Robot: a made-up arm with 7 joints.
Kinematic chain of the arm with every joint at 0, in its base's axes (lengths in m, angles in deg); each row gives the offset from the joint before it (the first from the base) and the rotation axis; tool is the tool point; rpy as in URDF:
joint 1: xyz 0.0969 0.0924 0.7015 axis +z
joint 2: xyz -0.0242 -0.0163 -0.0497 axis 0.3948 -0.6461 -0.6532
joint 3: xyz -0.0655 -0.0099 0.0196 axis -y
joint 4: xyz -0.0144 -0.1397 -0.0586 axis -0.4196 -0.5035 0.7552
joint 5: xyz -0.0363 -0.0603 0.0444 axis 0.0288 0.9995 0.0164
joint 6: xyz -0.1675 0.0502 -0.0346 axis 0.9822 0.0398 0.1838
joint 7: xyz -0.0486 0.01 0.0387 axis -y
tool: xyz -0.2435 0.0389 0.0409 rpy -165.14 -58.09 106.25
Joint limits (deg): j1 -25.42..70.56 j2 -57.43..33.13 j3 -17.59..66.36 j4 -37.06..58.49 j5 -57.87..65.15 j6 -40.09..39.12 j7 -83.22..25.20
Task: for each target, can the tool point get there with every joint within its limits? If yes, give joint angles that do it. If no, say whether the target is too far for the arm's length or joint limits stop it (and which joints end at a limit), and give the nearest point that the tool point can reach.
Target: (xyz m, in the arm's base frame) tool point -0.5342 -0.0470 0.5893
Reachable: yes | joints -9.29 -1.59 -0.40 23.81 4.71 -31.34 2.55
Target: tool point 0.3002 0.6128 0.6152
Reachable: no: joint limits stop it (at a limit: joint 1, joint 2, joint 3, joint 4, joint 5) | nearest point 0.2542 0.4266 0.7503 | short by 0.235 m
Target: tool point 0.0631 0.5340 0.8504
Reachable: no: joint limits stop it (at a limit: joint 1, joint 2, joint 3, joint 4, joint 5) | nearest point 0.0938 0.4553 0.8604 | short by 0.085 m
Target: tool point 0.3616 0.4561 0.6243
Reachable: no: joint limits stop it (at a limit: joint 2, joint 3, joint 4, joint 5, joint 7) | nearest point 0.3079 0.3824 0.7264 | short by 0.137 m
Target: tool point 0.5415 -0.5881 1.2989
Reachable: no: too far | nearest point 0.3993 -0.3704 1.0683 | short by 0.348 m
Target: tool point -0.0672 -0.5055 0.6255
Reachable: yes | joints 46.95 -6.99 12.07 11.65 -15.24 12.55 -31.26
